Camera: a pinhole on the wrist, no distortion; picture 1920 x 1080 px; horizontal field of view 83.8 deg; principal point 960.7 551.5 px. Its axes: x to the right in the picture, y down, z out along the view. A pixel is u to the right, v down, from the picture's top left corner.
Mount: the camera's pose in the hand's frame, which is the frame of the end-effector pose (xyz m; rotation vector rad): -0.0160 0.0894 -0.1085 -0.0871 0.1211 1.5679
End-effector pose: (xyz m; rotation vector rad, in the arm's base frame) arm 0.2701 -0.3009 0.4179 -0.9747 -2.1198 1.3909
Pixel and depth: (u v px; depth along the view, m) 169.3 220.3 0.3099
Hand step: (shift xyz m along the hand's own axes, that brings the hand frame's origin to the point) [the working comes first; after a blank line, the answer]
In the camera's frame: -0.2292 -0.0959 0.3099

0.0869 -0.0970 0.2268
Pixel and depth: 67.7 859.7 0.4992
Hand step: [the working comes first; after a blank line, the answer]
In the camera's frame: -0.4166 0.1438 0.4992

-0.1485 -0.2574 0.4444
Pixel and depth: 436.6 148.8 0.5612
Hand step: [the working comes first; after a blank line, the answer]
In the camera's frame: -0.2749 -0.2112 0.5612

0.2076 -0.1093 0.4794
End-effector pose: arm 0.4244 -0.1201 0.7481 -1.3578 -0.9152 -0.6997
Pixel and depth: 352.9 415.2 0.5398
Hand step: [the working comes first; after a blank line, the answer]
In the camera's frame: -0.3066 -0.0688 0.5398

0.0648 -0.1433 0.4655
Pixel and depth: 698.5 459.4 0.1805
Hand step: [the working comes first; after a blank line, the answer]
In the camera's frame: -0.0442 -0.0155 0.1805

0.0035 0.0694 0.0759
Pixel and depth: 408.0 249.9 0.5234
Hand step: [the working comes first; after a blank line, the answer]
In the camera's frame: -0.2704 -0.1475 0.5234

0.1431 -0.1097 0.4427
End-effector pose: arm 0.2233 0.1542 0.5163 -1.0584 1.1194 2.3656
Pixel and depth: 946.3 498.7 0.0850
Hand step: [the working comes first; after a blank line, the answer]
In the camera's frame: -0.0011 -0.0042 0.0850

-0.0100 0.0995 -0.0242
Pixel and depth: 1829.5 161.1 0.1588
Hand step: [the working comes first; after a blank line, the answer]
In the camera's frame: 0.1289 -0.0579 0.1588

0.0452 0.2381 0.0306
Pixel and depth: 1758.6 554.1 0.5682
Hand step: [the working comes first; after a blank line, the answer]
In the camera's frame: 0.4237 0.0014 0.5682

-0.0056 0.5845 0.3986
